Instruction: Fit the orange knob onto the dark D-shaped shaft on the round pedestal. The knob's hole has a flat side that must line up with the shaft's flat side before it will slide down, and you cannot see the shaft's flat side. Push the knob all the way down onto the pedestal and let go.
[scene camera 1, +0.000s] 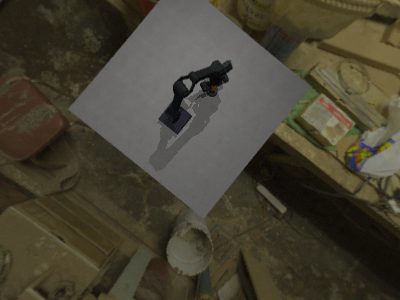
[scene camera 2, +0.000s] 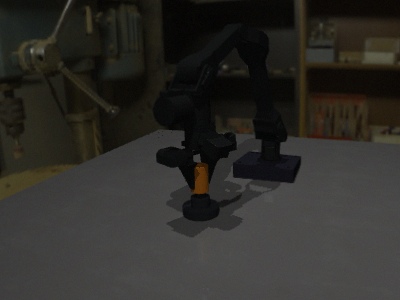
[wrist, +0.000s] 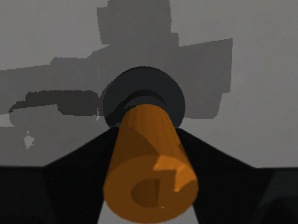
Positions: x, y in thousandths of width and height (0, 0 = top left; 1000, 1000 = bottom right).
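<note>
There's a dark round pedestal here, which I see at (scene camera 2: 501, 695), and the wrist view has the pedestal (wrist: 471, 382) too. As for my gripper (scene camera 2: 499, 622), you'd also find the gripper (wrist: 492, 596) in the view from the wrist.
</note>
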